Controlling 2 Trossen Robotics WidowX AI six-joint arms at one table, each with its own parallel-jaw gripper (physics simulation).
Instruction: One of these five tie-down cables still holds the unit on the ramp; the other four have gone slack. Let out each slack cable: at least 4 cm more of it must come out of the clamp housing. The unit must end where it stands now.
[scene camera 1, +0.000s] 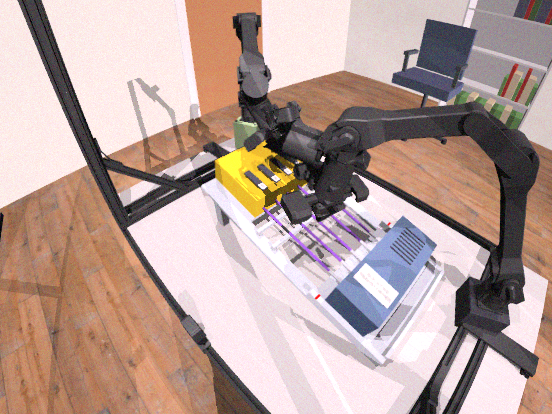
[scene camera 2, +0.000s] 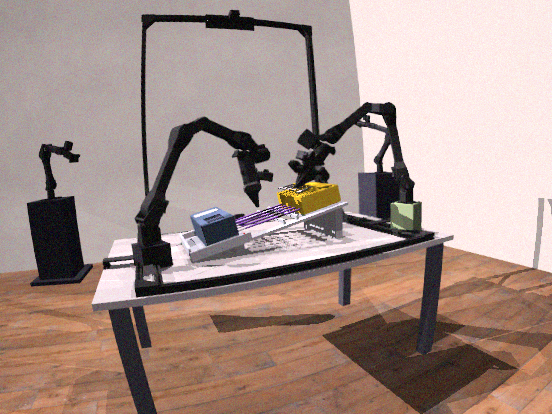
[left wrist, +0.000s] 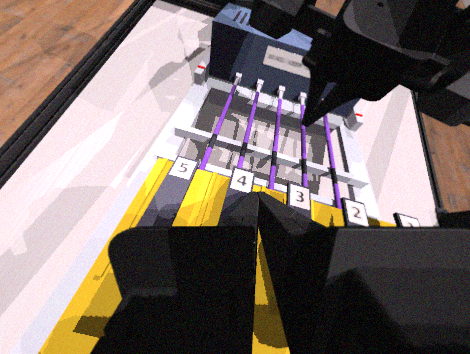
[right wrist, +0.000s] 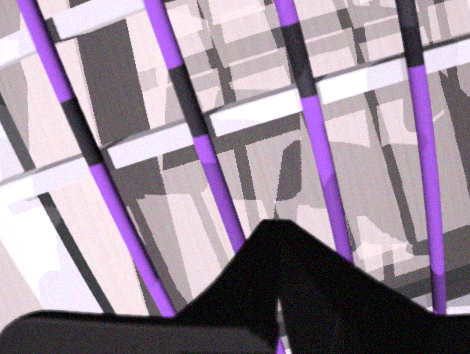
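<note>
The blue unit (scene camera 1: 400, 270) (scene camera 2: 216, 229) (left wrist: 225, 57) sits on the lower part of the white ramp (scene camera 1: 295, 276) (left wrist: 172, 122). Five purple cables, one of them the leftmost cable (left wrist: 226, 107) in the left wrist view, run to the yellow clamp housing (scene camera 1: 235, 175) (scene camera 2: 322, 197) (left wrist: 200, 200). Their dark bands lie over the crossbar. Dark clamp strips have white labels 5, 4, 3 and 2; another label is partly hidden. My left gripper (left wrist: 256, 198) is shut and empty, its tips over the housing around strips 4 and 3. My right gripper (scene camera 2: 257, 205) (right wrist: 274, 233) is shut and empty above the cables.
Red marks (scene camera 1: 317, 297) (left wrist: 201, 67) show on the ramp sides near the unit. A green block (scene camera 2: 406, 216) stands by the left arm's base. A black frame (scene camera 2: 310, 85) rises behind the table. The right arm reaches over the cables close to the left gripper.
</note>
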